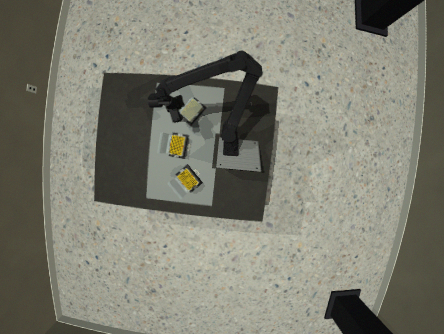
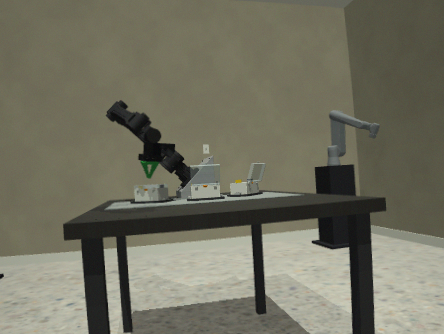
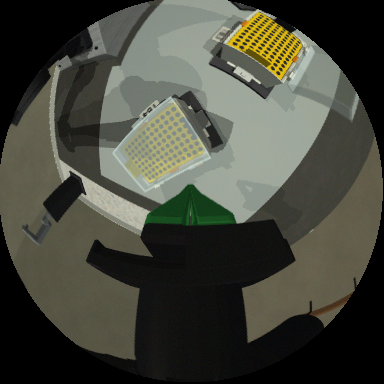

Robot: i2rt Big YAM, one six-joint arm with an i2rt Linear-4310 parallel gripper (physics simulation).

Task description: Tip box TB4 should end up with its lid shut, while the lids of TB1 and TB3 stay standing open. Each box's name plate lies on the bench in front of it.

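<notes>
Three white tip boxes stand on the mat. The box nearest my gripper has its clear lid down over its yellow grid; whether it is fully seated I cannot tell. The middle box has its lid standing open. The third box also has its lid standing open. The name plates are too small to read. My gripper is shut and empty, its green fingertips above and beside the lidded box.
The grey mat lies on the dark bench. My arm's base plate is beside the mat. Away from the bench, a grey arm stands on a black pedestal. The middle box's raised lid sticks up.
</notes>
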